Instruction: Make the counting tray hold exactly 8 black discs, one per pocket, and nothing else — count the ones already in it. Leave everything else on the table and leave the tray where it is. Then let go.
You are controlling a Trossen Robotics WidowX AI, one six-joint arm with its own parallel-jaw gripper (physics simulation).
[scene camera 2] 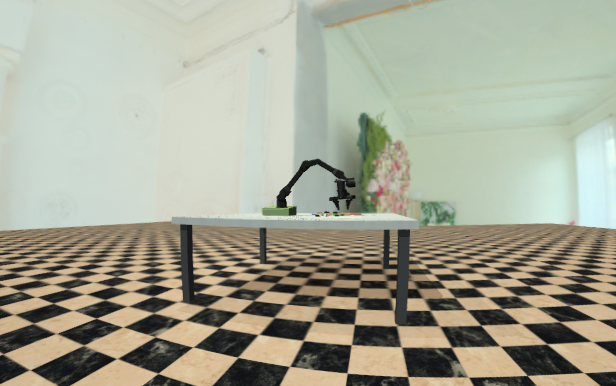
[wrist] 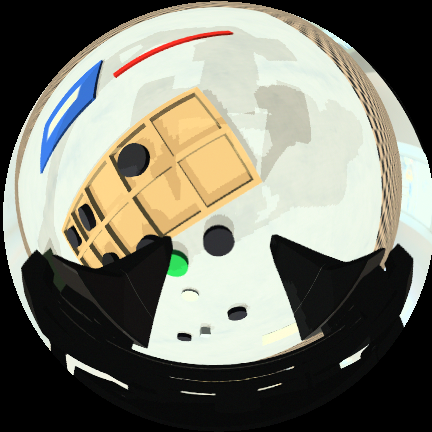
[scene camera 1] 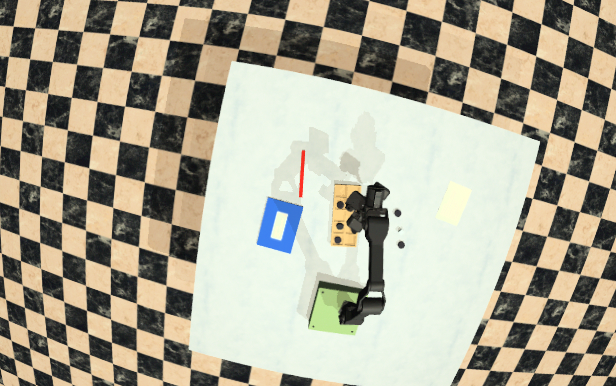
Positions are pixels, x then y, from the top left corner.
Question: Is the gripper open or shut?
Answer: Open.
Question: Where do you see a tan counting tray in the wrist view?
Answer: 197, 165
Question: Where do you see a tan counting tray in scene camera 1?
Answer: At 341, 191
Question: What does the gripper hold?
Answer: Nothing.
